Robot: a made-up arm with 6 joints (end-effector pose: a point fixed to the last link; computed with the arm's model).
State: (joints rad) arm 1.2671 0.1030 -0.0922 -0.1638 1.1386 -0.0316
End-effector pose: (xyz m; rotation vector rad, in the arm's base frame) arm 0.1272 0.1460 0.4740 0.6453 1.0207 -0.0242
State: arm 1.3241 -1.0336 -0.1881 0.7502 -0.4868 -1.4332
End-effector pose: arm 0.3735 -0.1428 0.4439 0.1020 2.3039 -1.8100
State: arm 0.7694 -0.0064 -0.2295 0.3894 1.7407 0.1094
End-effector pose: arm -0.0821 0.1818 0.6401 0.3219 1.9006 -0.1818
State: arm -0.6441 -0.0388 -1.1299 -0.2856 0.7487 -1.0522
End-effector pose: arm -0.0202 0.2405 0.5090 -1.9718 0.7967 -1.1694
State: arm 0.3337 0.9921 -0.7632 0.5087 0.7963 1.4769
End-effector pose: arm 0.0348 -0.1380 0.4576 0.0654 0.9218 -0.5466
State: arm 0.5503 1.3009 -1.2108 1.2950 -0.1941 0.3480
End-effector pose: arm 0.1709 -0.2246 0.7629 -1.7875 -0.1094 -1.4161
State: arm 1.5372 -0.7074 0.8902 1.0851 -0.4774 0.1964
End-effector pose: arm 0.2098 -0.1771 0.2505 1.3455 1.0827 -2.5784
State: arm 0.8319 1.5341 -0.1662 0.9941 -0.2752 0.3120
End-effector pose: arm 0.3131 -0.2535 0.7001 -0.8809 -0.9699 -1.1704
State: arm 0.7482 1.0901 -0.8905 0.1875 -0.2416 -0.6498
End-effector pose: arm 0.3269 -0.1554 0.4430 -0.9509 -0.1334 -1.4673
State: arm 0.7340 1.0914 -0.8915 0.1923 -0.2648 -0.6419
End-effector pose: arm 0.3330 -0.1560 0.4510 -0.9509 -0.1660 -1.4624
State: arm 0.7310 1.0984 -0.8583 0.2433 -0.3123 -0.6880
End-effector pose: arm 0.3486 -0.1617 0.4726 -0.9525 -0.2897 -1.5365
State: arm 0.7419 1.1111 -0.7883 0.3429 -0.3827 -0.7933
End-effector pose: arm 0.3693 -0.1704 0.5099 -0.9390 -0.5076 -1.6967
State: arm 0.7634 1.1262 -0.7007 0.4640 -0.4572 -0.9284
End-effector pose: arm 0.3839 -0.1780 0.5540 -0.8923 -0.7580 -1.9019
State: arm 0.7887 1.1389 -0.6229 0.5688 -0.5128 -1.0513
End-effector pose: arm 0.3882 -0.1833 0.5891 -0.8243 -0.9584 -2.0915
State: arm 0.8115 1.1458 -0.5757 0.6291 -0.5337 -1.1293
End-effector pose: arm 0.3864 -0.1878 0.6042 -0.7747 -1.0532 -2.2166
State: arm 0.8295 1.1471 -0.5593 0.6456 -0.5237 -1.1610
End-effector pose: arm 0.3836 -0.1920 0.6012 -0.7622 -1.0524 -2.2725
